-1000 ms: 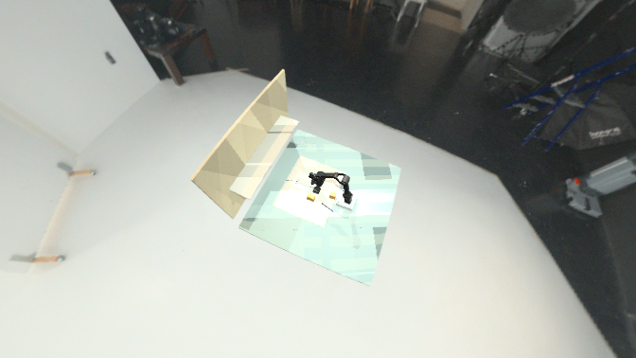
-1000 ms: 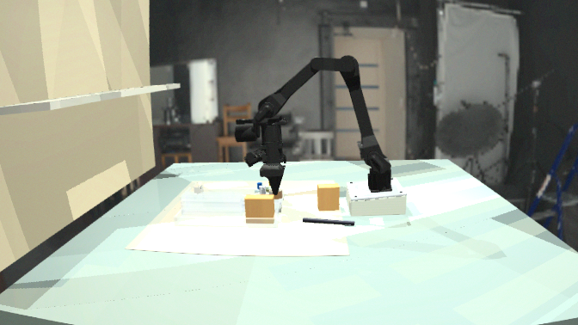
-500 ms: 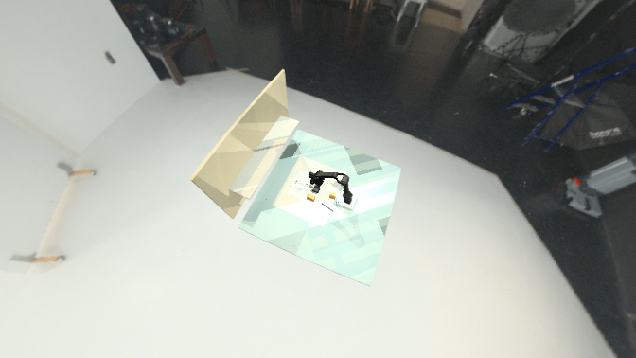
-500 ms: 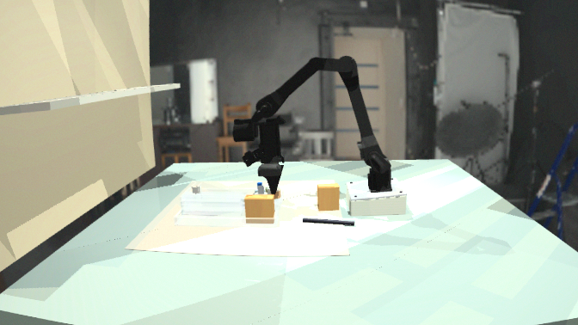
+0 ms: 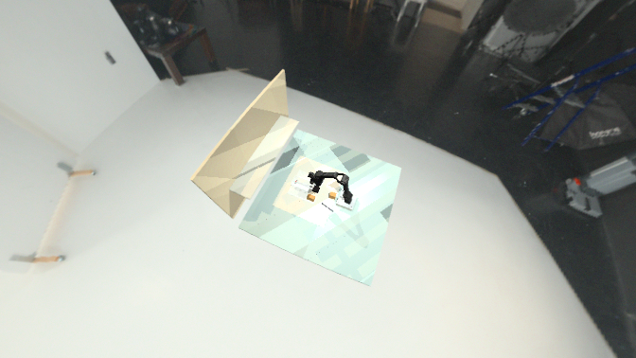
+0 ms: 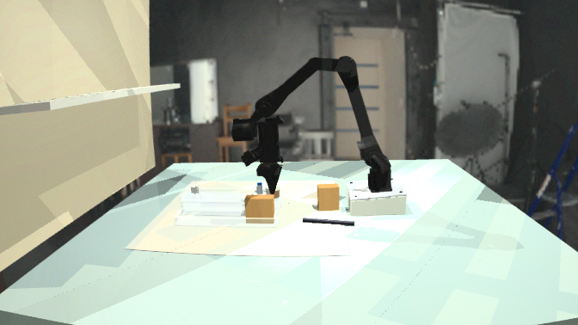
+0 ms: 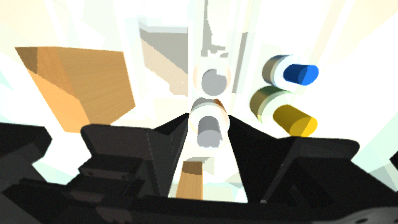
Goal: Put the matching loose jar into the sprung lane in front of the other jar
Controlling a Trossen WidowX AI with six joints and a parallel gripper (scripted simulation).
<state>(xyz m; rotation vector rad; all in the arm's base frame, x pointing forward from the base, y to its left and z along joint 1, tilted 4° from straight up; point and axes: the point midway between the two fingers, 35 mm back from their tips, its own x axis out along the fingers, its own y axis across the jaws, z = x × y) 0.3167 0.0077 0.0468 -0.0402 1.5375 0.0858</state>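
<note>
Now: the clear-walled pusher lane 150 mm ahead of my gripper tip, 40 mm to the left of it and 30 mm below it. From my gripper tip the other things lie so: black pen: 170 mm behind, 130 mm to the left, 40 mm below.
</note>
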